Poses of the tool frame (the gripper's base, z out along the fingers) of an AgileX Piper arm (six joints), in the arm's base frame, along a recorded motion.
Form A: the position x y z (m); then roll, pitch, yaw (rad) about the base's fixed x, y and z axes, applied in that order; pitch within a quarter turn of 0, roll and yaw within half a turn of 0.
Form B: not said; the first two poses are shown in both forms.
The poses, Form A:
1: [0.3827 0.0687 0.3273 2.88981 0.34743 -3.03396]
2: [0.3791 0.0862 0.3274 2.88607 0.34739 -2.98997]
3: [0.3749 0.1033 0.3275 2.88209 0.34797 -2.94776]
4: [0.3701 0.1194 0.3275 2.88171 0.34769 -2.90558]
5: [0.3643 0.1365 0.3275 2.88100 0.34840 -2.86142]
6: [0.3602 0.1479 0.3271 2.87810 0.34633 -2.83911]
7: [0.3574 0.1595 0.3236 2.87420 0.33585 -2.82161]
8: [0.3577 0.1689 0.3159 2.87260 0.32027 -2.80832]
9: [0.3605 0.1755 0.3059 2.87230 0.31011 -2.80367]
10: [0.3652 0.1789 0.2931 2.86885 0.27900 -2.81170]
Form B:
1: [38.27 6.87 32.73 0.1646 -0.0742 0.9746 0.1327]
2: [37.91 8.62 32.74 0.1614 -0.0959 0.9725 0.1381]
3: [37.49 10.33 32.75 0.1585 -0.1168 0.9699 0.1434]
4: [37.01 11.94 32.75 0.1553 -0.1372 0.9672 0.1469]
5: [36.43 13.65 32.75 0.1523 -0.1586 0.9638 0.1507]
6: [36.02 14.79 32.71 0.1494 -0.1695 0.9620 0.1537]
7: [35.74 15.95 32.36 0.1426 -0.1777 0.9611 0.1561]
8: [35.77 16.89 31.59 0.1339 -0.1834 0.9612 0.1568]
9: [36.05 17.55 30.59 0.1286 -0.1851 0.9616 0.1565]
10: [36.52 17.89 29.31 0.1138 -0.1797 0.9647 0.1554]
